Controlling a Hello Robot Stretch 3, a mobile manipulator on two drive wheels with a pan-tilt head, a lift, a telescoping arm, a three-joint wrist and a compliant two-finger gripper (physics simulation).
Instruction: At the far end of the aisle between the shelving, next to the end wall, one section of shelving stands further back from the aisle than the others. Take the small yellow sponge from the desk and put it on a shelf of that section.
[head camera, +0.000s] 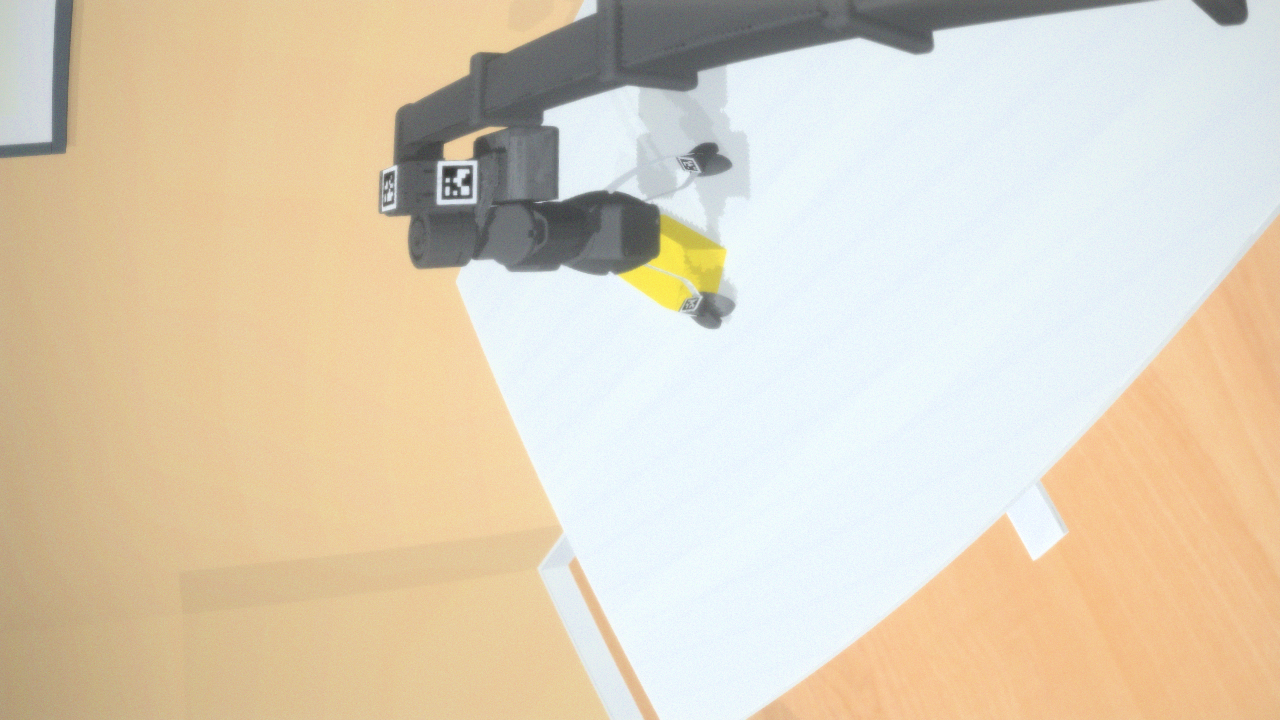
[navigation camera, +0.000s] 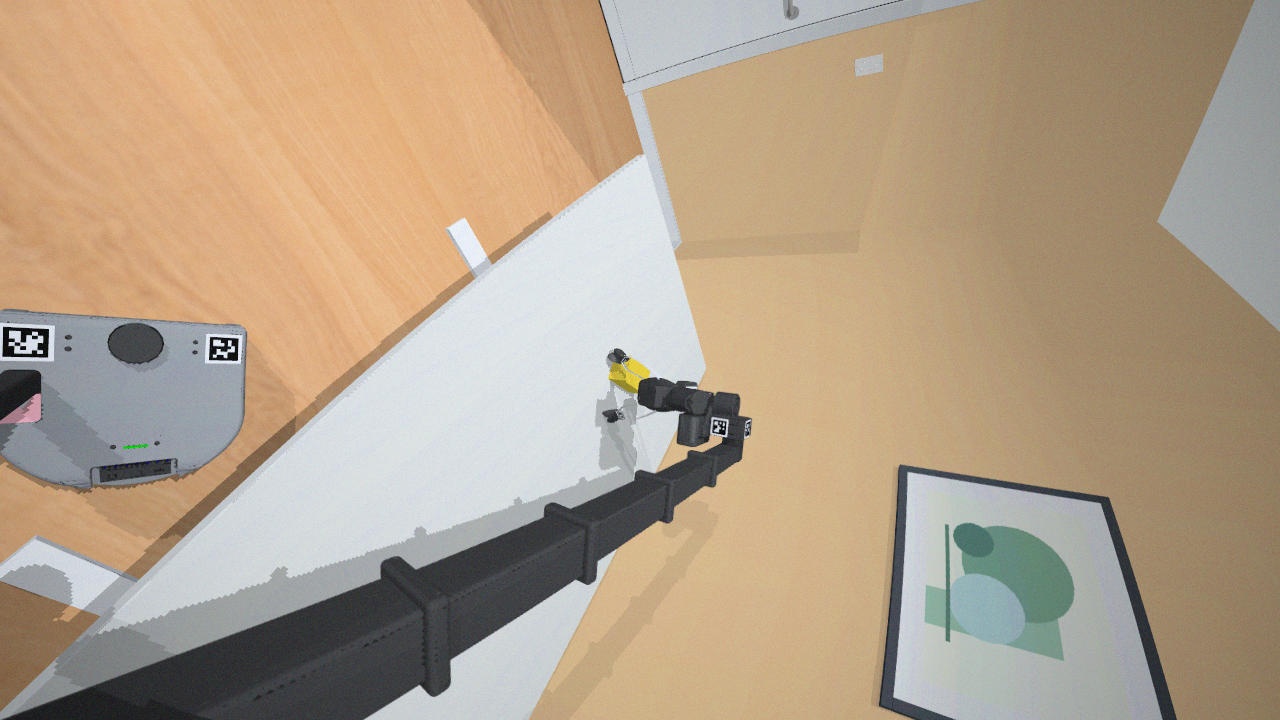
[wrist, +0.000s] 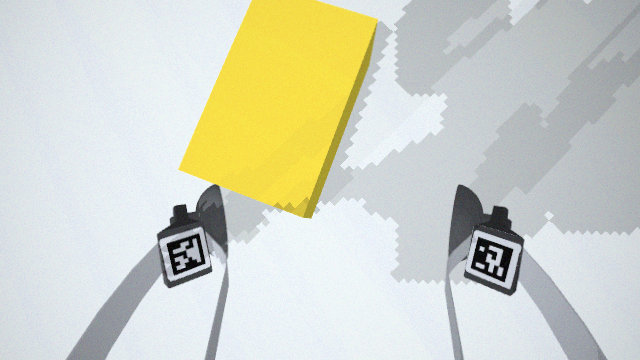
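Pixels of known places: gripper, between the fingertips: (head camera: 722, 234) (navigation camera: 608, 384); robot's base, origin of its link: (navigation camera: 137, 341).
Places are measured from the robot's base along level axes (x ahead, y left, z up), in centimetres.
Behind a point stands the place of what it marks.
The small yellow sponge (head camera: 698, 257) @[x -0.2, y -72.9, z 75.2 cm] (navigation camera: 624, 379) @[x -0.7, y -72.8, z 76.5 cm] (wrist: 285, 100) is a rectangular block on the white desk (head camera: 805, 447) @[x 16.0, y -62.5, z 72.0 cm] (navigation camera: 492, 358) @[x 3.0, y -40.3, z 72.0 cm] (wrist: 75, 150). My gripper (head camera: 711, 234) @[x -2.3, y -73.0, z 72.2 cm] (navigation camera: 614, 385) @[x -2.3, y -73.0, z 72.2 cm] (wrist: 335, 211) @[x -2.3, y -73.0, z 72.2 cm] is open, pointing down at the desk around the sponge's near end. In the wrist view the sponge lies mostly ahead of the fingertips and toward the left finger; its lower left edge reaches that fingertip, and whether they touch I cannot tell. The right finger stands well apart from it. In the head camera view the wrist hides part of the sponge. The shelving does not show.
My extended arm (head camera: 742, 40) @[x -8.5, y -31.1, z 105.5 cm] (navigation camera: 501, 573) @[x -8.5, y -15.9, z 106.4 cm] crosses over the desk. My base (navigation camera: 187, 394) @[x -9.4, y -7.4, z 16.0 cm] stands on the wood floor (navigation camera: 313, 179) @[x 45.0, y -30.2, z 0.0 cm] at the desk's front side. A tan wall (head camera: 268, 358) @[x 12.1, y -153.1, z 99.0 cm] (navigation camera: 805, 358) @[x 8.3, y -149.0, z 104.4 cm] with a framed picture (navigation camera: 1011, 582) @[x -34.9, y -98.1, z 158.2 cm] is behind the desk. A white cabinet (navigation camera: 716, 31) @[x 161.0, y -155.4, z 57.2 cm] stands beyond its end.
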